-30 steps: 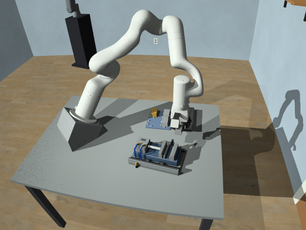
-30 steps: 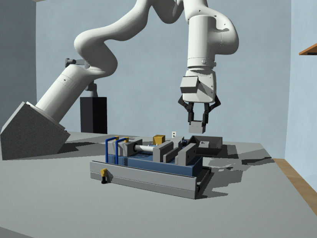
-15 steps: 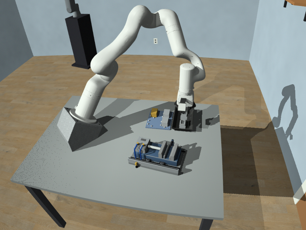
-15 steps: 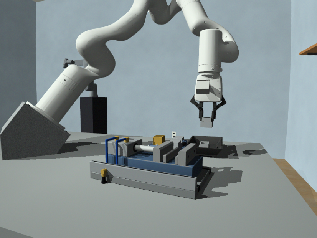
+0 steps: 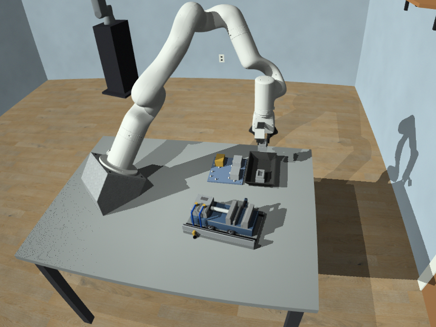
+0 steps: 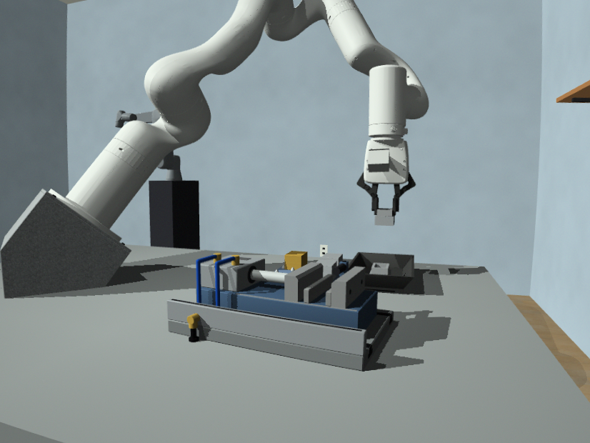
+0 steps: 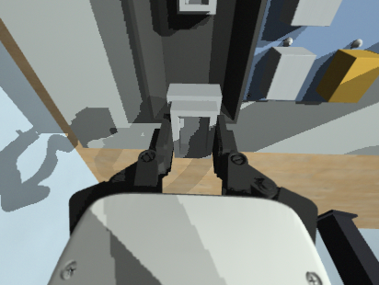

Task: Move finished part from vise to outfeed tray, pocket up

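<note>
My hand is 140 mm above the grey block, 120 mm past it and 40 mm to the left of it. Also, from my hand: screw rod: 410 mm to the right, 90 mm below, 20 mm behind; vise: 400 mm to the right, 130 mm below; yellow block: 200 mm behind, 140 mm below, 60 mm to the right.
</note>
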